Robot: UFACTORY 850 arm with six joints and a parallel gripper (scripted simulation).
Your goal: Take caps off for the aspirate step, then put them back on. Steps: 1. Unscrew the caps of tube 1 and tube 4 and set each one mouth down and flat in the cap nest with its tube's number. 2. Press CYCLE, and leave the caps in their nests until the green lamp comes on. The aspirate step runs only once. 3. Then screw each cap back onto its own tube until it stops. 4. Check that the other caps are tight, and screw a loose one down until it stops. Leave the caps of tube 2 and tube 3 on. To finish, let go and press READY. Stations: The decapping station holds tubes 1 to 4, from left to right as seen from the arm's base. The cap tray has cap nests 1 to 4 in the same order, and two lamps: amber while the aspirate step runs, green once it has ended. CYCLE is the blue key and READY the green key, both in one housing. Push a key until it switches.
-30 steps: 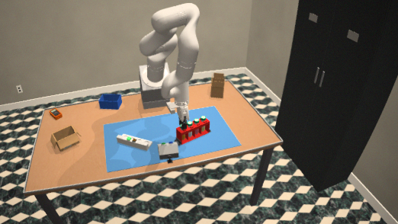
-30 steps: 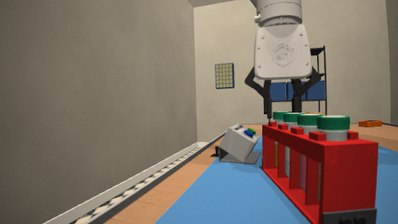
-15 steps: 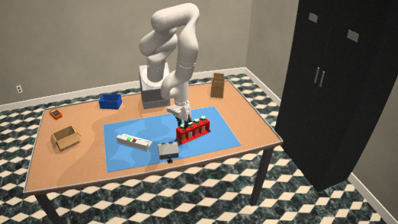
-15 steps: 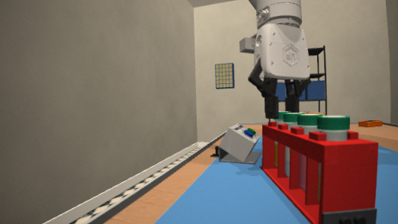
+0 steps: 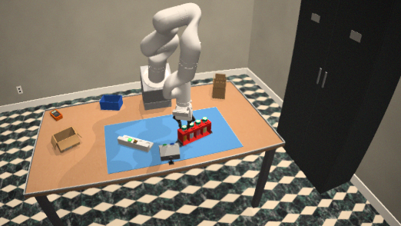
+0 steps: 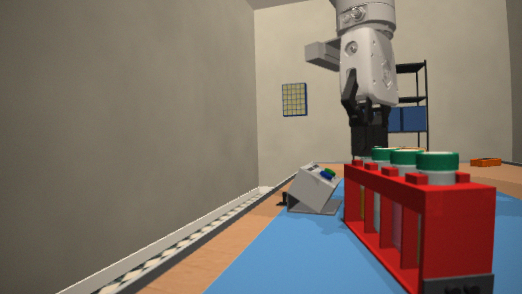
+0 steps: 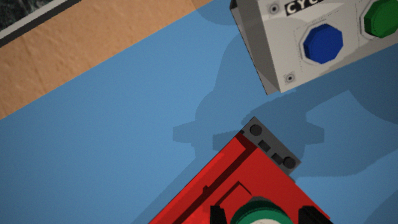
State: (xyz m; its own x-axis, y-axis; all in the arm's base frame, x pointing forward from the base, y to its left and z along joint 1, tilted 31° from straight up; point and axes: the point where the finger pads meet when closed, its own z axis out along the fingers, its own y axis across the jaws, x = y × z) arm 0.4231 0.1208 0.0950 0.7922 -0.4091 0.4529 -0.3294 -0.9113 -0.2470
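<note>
The tube cap is 1 cm below my hand. Also, from my hand: green cap: 14 cm to the left, 6 cm behind, 1 cm below; then key housing: 11 cm to the right, 10 cm ahead, 8 cm below; then blue cycle key: 9 cm to the right, 8 cm ahead, 6 cm below.
</note>
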